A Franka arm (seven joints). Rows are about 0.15 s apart.
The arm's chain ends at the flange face. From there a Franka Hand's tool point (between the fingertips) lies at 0.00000 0.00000 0.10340 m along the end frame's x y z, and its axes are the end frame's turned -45 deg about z.
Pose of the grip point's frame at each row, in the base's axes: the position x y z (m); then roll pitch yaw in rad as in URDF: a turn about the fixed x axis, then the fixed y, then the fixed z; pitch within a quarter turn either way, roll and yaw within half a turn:
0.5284, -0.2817, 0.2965, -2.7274, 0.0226, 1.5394
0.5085, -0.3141, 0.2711, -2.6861, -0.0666, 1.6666
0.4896, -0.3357, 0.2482, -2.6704, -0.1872, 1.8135
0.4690, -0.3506, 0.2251, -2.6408, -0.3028, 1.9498
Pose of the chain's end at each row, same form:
0.5701, -0.2809, 0.3911, -2.8562, 0.3052, 0.7934
0.5544, -0.3159, 0.3638, -2.7620, 0.2665, 0.9481
0.5393, -0.3411, 0.3387, -2.6695, 0.1848, 1.1177
0.5251, -0.3574, 0.3117, -2.5731, 0.1134, 1.2756

